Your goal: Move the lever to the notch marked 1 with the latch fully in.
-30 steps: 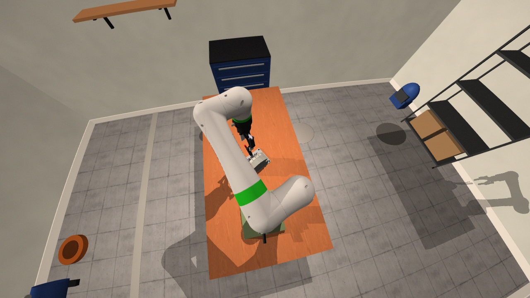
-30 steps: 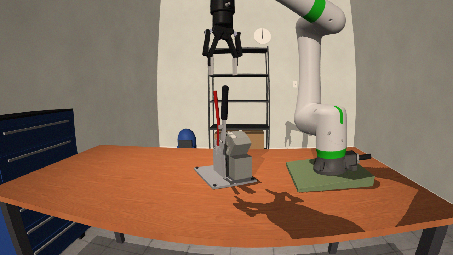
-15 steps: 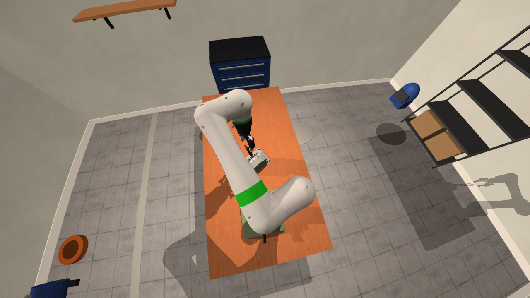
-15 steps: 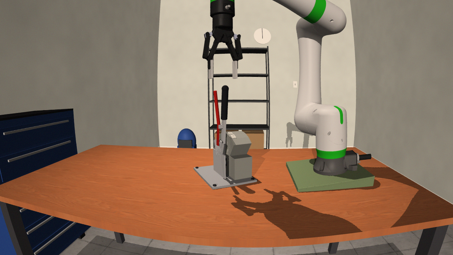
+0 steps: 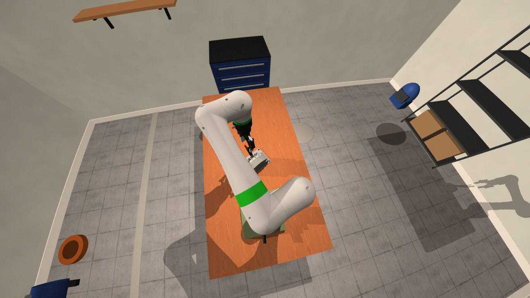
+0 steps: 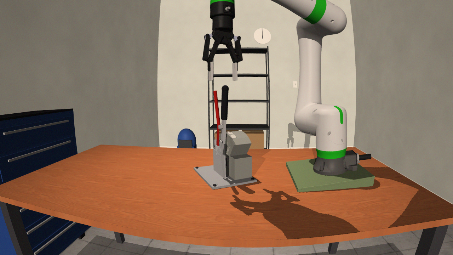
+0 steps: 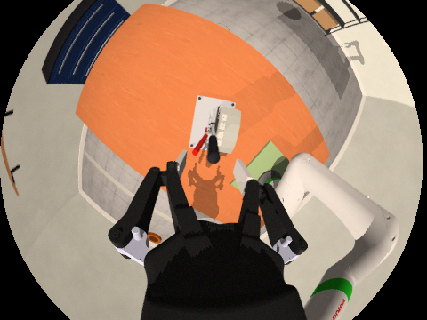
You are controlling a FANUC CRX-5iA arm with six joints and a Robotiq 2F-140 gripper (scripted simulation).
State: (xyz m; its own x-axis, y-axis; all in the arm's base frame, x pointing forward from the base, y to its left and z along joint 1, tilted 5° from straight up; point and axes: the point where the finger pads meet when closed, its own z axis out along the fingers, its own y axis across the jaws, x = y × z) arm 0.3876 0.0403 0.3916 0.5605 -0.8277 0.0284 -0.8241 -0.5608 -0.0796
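My gripper is now 2 cm short of the red bar and 19 cm above it.
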